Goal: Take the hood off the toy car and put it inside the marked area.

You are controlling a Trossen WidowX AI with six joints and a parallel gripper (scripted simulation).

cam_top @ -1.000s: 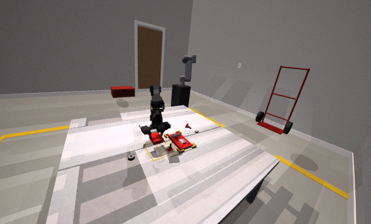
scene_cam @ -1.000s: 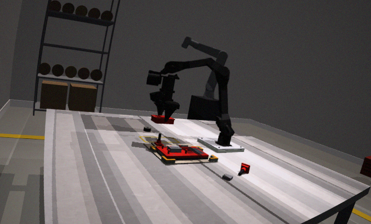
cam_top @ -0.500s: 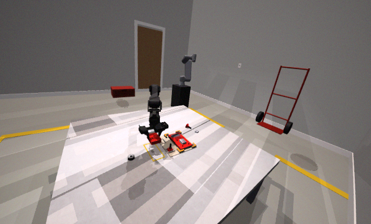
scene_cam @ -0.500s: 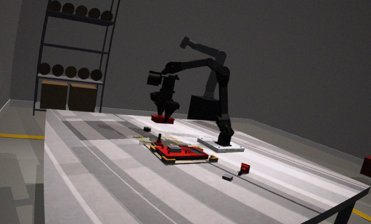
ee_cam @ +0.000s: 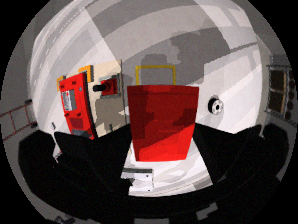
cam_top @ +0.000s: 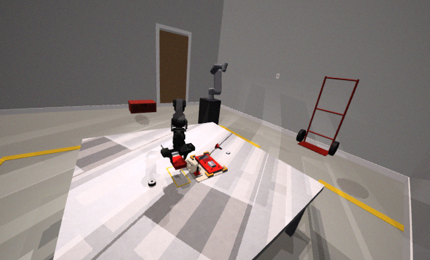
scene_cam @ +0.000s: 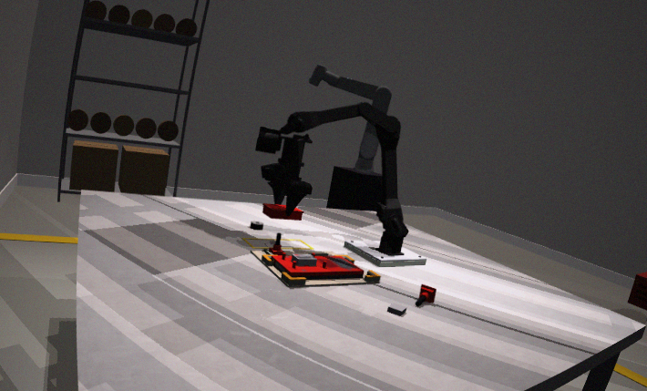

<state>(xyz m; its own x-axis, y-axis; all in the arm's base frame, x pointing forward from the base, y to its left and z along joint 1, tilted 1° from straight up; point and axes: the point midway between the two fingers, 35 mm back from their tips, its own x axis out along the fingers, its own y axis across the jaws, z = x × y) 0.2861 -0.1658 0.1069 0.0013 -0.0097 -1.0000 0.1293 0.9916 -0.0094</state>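
Now: gripper tip 60 mm short of the black upright part, 100 mm to the right of it and 60 mm above it. Round my gripper tip: toy wheel 20 mm behind, 150 mm to the right, 80 mm below.
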